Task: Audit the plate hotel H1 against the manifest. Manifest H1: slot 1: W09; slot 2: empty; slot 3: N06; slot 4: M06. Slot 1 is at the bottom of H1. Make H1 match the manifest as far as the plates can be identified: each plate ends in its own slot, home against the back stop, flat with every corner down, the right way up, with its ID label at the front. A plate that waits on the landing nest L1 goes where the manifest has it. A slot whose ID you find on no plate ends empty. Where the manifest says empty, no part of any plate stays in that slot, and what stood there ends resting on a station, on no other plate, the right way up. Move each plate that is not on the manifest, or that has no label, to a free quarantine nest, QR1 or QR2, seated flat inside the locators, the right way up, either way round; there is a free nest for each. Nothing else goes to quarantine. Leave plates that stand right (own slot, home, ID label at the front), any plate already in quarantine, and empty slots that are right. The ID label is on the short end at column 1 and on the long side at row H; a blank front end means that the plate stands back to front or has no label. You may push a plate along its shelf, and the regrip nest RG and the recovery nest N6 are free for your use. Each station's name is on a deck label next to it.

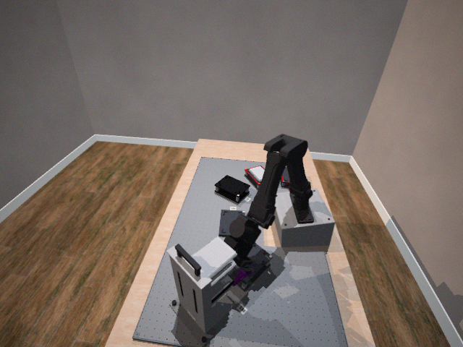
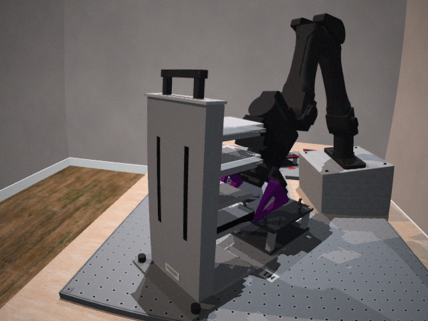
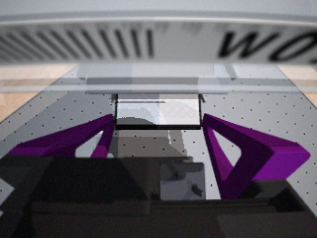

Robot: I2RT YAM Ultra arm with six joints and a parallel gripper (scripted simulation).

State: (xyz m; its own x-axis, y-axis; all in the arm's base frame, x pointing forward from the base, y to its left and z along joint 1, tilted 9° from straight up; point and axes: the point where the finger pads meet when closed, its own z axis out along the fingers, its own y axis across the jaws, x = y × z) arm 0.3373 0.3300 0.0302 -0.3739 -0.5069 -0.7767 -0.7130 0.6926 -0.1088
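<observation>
Now: hand 40 mm to the right of the dark plate and 40 mm short of it. Also, from my hand: plate hotel H1: 100 mm to the left, 100 mm ahead, 50 mm above; then black raised nest: 570 mm to the right, 60 mm below, 20 mm behind; then h1 deck label: 100 mm below, 70 mm to the left, 70 mm behind.
</observation>
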